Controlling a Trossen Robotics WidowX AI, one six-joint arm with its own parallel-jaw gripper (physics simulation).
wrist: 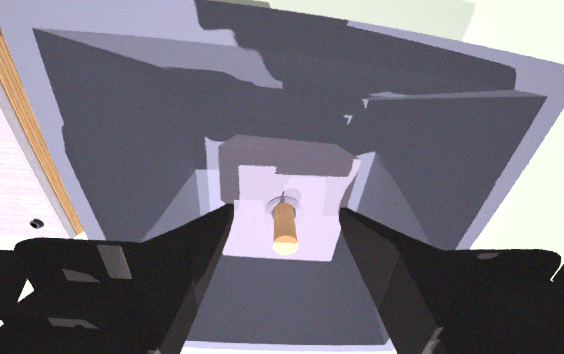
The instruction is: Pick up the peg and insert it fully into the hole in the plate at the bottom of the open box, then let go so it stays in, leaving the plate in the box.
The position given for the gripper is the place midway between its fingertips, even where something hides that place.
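Note:
The scene shows the gripper (287, 211) and a brown peg (285, 242). A box (132, 108) is visible as well, and so is a pale plate (256, 173).

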